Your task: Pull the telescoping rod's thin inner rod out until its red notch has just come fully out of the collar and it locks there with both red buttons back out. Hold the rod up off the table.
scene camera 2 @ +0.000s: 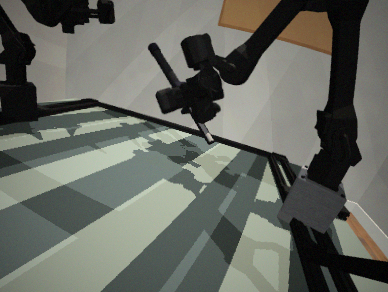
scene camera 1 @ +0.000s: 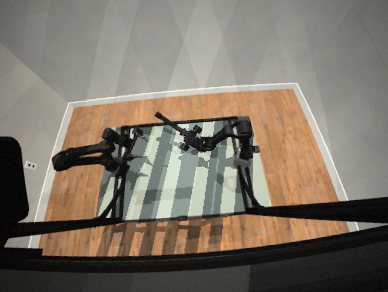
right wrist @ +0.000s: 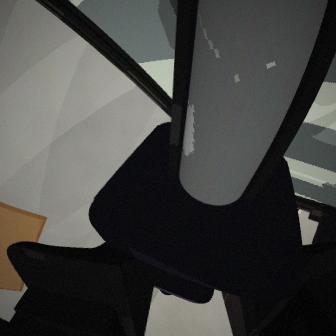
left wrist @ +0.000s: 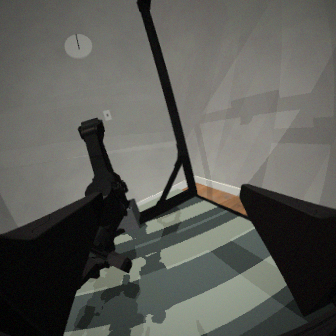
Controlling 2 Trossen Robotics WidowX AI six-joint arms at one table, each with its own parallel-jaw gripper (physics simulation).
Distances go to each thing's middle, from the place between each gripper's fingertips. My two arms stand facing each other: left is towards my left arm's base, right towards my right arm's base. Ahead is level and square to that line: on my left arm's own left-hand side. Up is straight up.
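Telescoping rod (scene camera 2: pixel 155 51): 19 cm ahead of my left hand, 19 cm to the right of it and 16 cm below it. Relative to the rod, my right hand is 2 cm to the right of it and 4 cm below it.
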